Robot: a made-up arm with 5 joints. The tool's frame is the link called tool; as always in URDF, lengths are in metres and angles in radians. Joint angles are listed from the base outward.
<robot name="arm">
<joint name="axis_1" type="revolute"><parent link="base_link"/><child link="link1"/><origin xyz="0 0 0.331" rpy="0 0 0"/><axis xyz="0 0 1"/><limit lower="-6.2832" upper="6.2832"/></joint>
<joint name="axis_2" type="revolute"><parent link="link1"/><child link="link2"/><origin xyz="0 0 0" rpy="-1.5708 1.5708 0"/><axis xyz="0 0 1"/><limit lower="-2.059" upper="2.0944"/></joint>
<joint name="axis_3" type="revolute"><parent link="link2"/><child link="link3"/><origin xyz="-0.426 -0.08 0" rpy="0 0 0"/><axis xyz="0 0 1"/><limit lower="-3.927" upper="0.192"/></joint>
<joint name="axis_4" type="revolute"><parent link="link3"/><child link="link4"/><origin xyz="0.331 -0.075 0" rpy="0 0 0"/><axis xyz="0 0 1"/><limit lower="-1.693" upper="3.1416"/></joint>
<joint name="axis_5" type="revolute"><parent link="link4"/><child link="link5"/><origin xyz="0.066 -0.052 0" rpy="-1.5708 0 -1.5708"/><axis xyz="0 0 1"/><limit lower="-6.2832" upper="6.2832"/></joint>
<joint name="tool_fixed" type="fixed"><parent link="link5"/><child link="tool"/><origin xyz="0 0 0" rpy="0 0 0"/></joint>
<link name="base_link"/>
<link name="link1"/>
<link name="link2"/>
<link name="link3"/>
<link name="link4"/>
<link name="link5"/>
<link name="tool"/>
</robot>
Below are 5 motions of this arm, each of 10 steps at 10 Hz.
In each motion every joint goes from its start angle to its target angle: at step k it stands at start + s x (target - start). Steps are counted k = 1, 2, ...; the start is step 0. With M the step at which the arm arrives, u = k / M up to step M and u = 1 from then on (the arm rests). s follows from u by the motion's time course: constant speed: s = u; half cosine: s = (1 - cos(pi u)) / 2; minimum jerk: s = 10 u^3 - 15 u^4 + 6 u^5.
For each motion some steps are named. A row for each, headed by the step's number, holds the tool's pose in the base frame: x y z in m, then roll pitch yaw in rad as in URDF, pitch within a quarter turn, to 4 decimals.
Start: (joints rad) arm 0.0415 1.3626 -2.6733 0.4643 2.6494
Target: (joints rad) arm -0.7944 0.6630 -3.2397 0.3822 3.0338
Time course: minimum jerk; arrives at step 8
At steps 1, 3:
1: 0.8562 0.0241 0.3369 -2.6376 0.7406 -2.4283
3: 0.8118 -0.1549 0.5534 -2.3455 1.0532 -2.4642

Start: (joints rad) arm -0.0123 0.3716 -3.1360 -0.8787 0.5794
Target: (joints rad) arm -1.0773 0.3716 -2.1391 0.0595 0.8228
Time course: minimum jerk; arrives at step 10
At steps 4, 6, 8, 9, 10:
4: 0.3183 -0.1163 1.0728 -0.0690 -0.0892 -2.8322
6: 0.3647 -0.3325 1.0098 -0.6280 -0.5667 -2.9467
8: 0.3067 -0.4944 0.9214 -1.2324 -0.7330 -2.8177
9: 0.2867 -0.5216 0.9013 -1.3620 -0.7391 -2.7807
10: 0.2830 -0.5262 0.8977 -1.3846 -0.7393 -2.7743

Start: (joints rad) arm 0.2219 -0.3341 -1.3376 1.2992 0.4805
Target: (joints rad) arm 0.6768 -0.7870 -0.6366 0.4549 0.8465
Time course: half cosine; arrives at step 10
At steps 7, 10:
7: 0.1751 0.1155 0.7478 -2.4750 -0.5667 -0.3889
10: 0.1380 0.1109 0.7195 -2.3132 -0.5777 -0.4295

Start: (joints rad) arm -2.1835 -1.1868 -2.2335 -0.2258 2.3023
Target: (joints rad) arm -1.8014 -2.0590 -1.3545 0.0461 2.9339
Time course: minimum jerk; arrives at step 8
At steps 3, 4, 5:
3: 0.3147 0.5658 0.8077 0.2744 -0.3324 -2.7901
4: 0.2717 0.6057 0.7299 0.1888 -0.3144 -2.5460
5: 0.2186 0.6265 0.6498 0.1157 -0.2801 -2.3044

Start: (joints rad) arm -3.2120 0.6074 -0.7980 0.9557 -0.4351
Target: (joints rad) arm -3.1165 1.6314 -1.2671 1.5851 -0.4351
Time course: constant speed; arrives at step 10
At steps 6, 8, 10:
6: -0.3942 0.0052 0.0052 -1.7934 1.1261 -1.7854
8: -0.3500 -0.0021 -0.0683 -1.2444 1.1146 -1.2697
10: -0.2919 -0.0073 -0.1346 -0.8143 1.0021 -0.8739

